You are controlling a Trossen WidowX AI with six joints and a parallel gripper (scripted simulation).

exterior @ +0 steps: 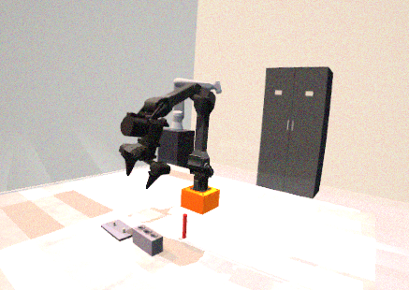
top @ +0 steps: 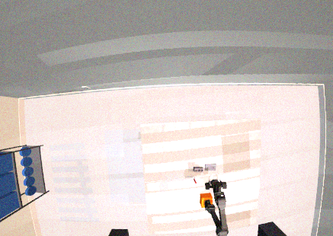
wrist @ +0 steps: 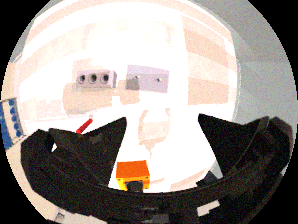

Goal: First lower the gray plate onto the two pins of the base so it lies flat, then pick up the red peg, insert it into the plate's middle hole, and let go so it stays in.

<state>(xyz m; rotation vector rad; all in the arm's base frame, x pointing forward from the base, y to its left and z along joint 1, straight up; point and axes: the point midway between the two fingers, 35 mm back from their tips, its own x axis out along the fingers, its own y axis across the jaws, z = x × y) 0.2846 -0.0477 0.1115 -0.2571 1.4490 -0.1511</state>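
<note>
My gripper tip is now 12 cm to the right of the gray plate, 12 cm above it and 7 cm short of it. Round my gripper tip: base (15 cm below, 6 cm ahead, 2 cm to the right); red peg (17 cm to the left, 12 cm below, 5 cm behind).
</note>
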